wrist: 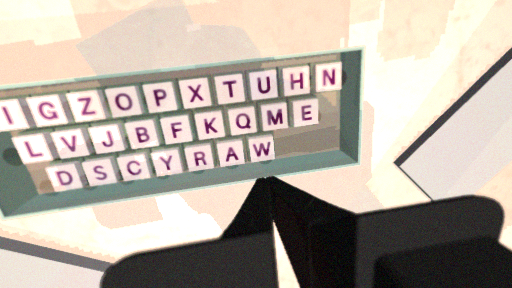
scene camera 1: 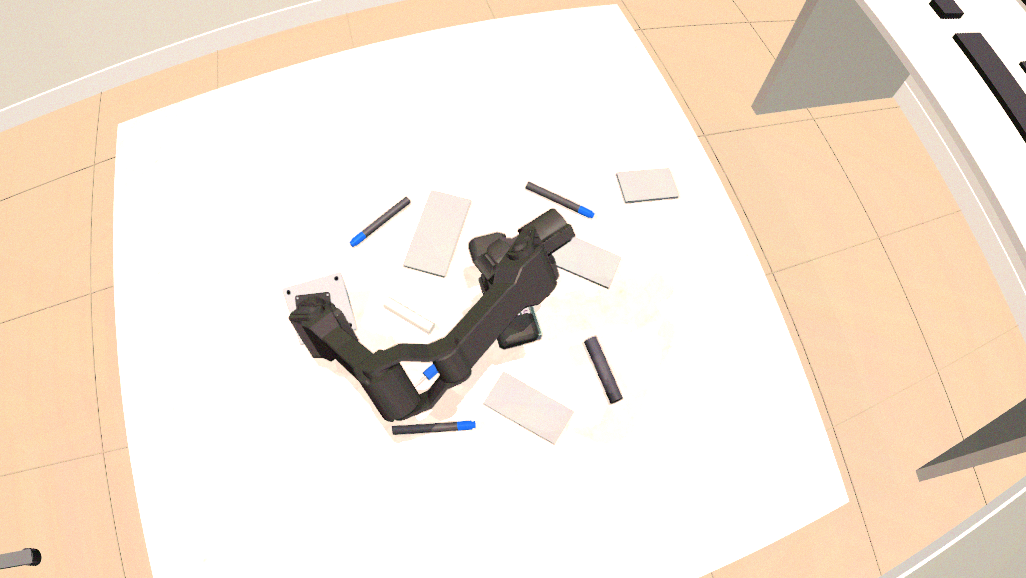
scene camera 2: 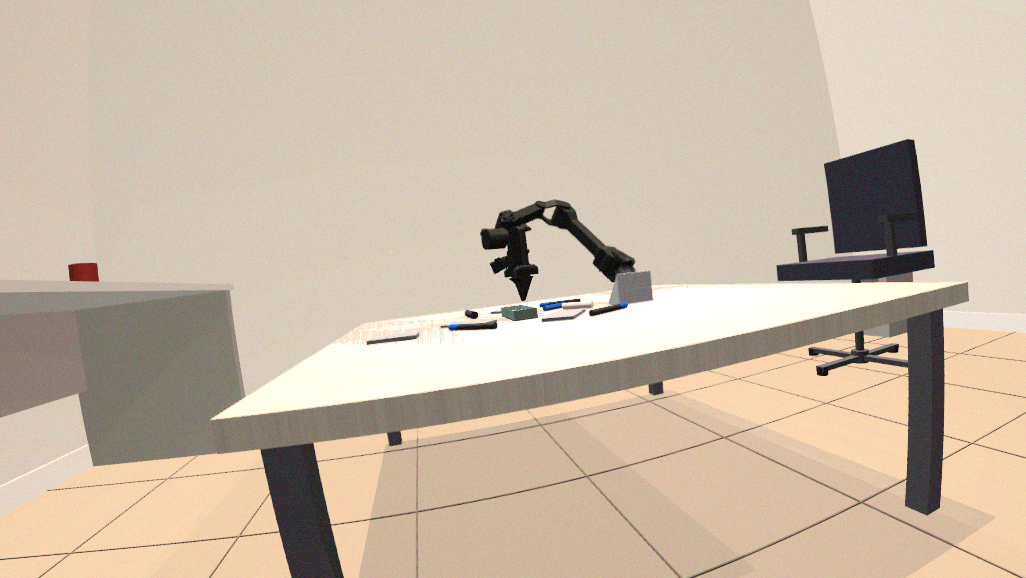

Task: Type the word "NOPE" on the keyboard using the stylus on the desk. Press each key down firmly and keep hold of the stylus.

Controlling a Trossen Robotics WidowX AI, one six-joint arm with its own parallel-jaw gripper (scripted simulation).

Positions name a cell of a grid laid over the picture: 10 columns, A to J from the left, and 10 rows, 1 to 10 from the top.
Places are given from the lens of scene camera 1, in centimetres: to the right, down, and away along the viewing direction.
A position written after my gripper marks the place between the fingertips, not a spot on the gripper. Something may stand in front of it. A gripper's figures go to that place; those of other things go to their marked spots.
my gripper (scene camera 1: E6): -2, 3, 116
stylus (scene camera 1: F7): 16, 16, 113
